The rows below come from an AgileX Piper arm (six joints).
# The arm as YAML. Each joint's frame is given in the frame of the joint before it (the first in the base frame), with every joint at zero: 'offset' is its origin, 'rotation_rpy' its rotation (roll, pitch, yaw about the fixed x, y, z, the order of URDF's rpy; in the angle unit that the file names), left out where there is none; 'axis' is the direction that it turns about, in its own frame. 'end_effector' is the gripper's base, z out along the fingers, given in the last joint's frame.
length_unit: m
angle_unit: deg
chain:
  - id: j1
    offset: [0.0, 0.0, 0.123]
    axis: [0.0, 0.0, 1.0]
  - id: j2
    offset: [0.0, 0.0, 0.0]
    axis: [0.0, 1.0, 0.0]
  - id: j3
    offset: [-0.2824, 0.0, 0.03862]
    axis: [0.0, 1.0, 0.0]
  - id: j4
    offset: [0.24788, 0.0, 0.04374]
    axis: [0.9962, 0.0, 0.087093]
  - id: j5
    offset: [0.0, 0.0, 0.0]
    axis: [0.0, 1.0, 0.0]
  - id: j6
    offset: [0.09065, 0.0, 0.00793]
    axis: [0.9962, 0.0, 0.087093]
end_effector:
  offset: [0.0, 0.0, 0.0]
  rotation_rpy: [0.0, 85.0, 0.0]
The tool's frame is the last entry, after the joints.
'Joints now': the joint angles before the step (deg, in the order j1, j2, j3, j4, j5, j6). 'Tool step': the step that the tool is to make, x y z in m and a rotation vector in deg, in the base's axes. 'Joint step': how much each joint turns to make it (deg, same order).
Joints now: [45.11 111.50 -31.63 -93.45 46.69 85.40]
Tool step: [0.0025 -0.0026 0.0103 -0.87 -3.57 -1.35]
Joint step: [0.00 -1.49 -0.01 0.26 3.41 0.28]
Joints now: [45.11 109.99 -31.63 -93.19 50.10 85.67]
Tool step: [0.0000 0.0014 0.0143 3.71 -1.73 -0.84]
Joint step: [-0.01 -3.70 0.01 1.06 -1.05 0.27]
